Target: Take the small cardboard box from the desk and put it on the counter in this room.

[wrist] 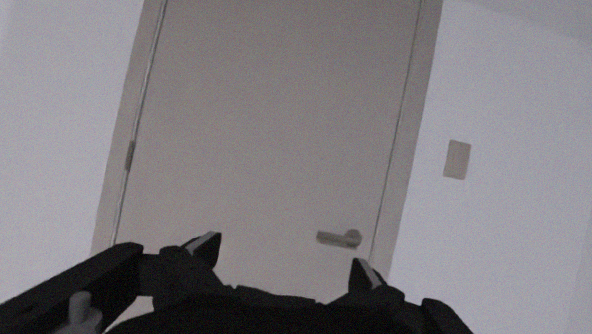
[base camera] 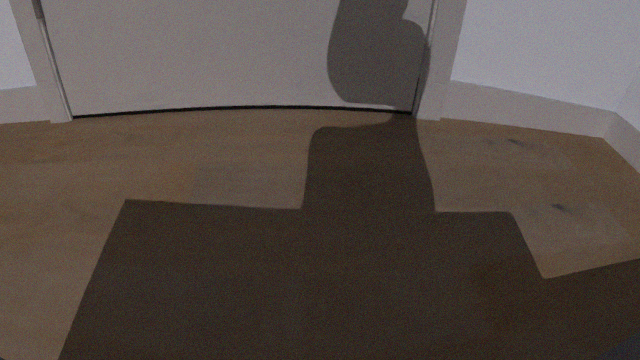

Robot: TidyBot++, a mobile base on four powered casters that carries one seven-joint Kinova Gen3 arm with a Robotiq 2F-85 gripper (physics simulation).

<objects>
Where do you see a door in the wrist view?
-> At 293, 136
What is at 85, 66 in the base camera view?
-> A door.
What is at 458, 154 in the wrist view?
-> A wall switch plate.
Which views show my gripper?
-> The wrist view only.
</objects>
